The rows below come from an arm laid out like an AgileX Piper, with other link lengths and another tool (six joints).
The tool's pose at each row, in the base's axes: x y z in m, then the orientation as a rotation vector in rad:
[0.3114, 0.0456, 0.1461, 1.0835, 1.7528, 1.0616]
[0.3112, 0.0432, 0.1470, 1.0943, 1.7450, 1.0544]
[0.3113, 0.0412, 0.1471, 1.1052, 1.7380, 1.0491]
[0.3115, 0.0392, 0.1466, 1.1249, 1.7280, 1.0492]
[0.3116, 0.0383, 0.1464, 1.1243, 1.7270, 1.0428]
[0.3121, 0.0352, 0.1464, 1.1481, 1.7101, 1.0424]
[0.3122, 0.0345, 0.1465, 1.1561, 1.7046, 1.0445]
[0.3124, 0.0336, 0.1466, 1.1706, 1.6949, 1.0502]
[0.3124, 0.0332, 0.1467, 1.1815, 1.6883, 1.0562]
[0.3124, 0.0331, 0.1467, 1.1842, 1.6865, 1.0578]
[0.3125, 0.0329, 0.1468, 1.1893, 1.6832, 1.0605]
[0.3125, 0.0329, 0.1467, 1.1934, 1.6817, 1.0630]
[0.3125, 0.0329, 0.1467, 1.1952, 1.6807, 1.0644]
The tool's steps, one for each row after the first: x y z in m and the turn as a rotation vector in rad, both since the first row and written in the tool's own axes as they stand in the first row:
[-0.0023, 0.0001, -0.0011, 0.0035, -0.0106, 0.0050]
[-0.0043, -0.0003, -0.0015, 0.0067, -0.0196, 0.0109]
[-0.0061, -0.0013, -0.0016, 0.0102, -0.0282, 0.0258]
[-0.0069, -0.0017, -0.0017, 0.0120, -0.0325, 0.0225]
[-0.0099, -0.0025, -0.0019, 0.0138, -0.0465, 0.0409]
[-0.0106, -0.0025, -0.0020, 0.0136, -0.0497, 0.0481]
[-0.0116, -0.0026, -0.0021, 0.0127, -0.0542, 0.0620]
[-0.0120, -0.0027, -0.0022, 0.0118, -0.0561, 0.0731]
[-0.0120, -0.0027, -0.0023, 0.0114, -0.0566, 0.0760]
[-0.0123, -0.0026, -0.0023, 0.0109, -0.0576, 0.0812]
[-0.0123, -0.0027, -0.0022, 0.0110, -0.0575, 0.0853]
[-0.0123, -0.0027, -0.0022, 0.0108, -0.0575, 0.0874]

